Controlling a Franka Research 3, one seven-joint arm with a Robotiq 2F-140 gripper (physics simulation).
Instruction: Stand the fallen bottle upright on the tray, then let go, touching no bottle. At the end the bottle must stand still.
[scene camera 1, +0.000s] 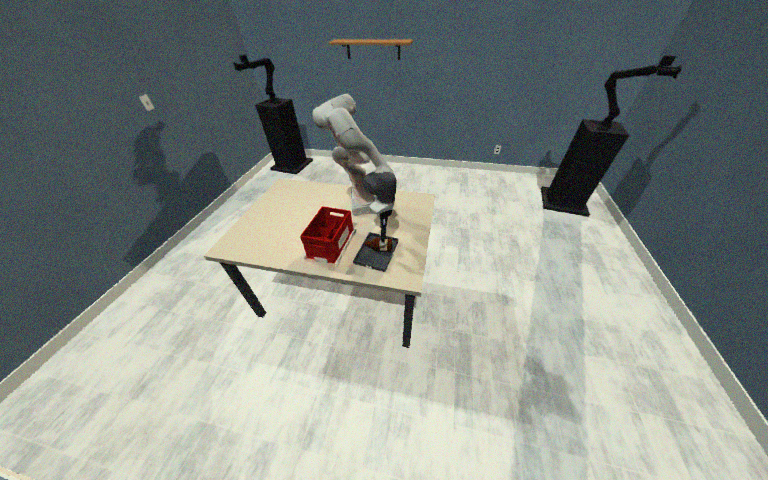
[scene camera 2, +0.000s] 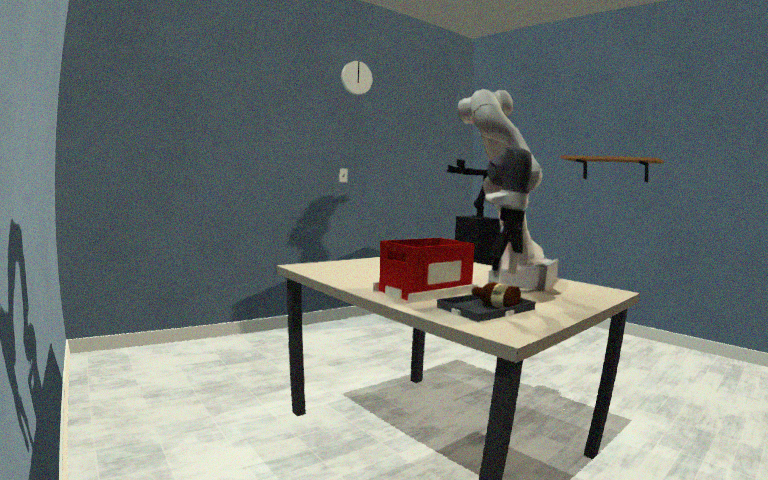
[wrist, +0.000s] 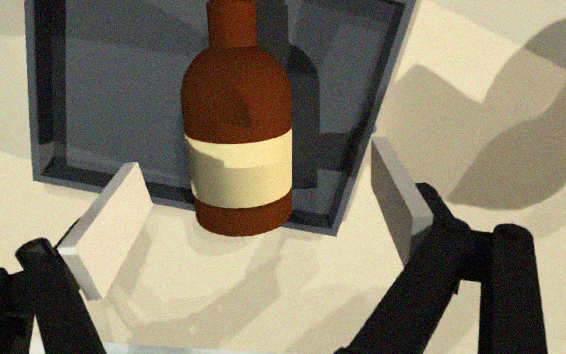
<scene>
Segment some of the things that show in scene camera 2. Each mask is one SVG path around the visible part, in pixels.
The gripper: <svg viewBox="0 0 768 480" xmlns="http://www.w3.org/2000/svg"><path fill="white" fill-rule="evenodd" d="M523 210L501 208L500 219L504 221L504 225L499 225L497 236L490 254L490 258L493 260L489 281L499 283L503 262L501 258L510 241L512 251L508 273L517 274L519 256L523 252L522 223L524 222L525 214Z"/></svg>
A brown bottle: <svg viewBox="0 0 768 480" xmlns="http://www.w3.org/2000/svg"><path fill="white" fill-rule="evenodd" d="M472 295L481 297L482 302L488 306L506 308L519 305L521 292L519 287L488 283L483 288L473 287Z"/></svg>
</scene>
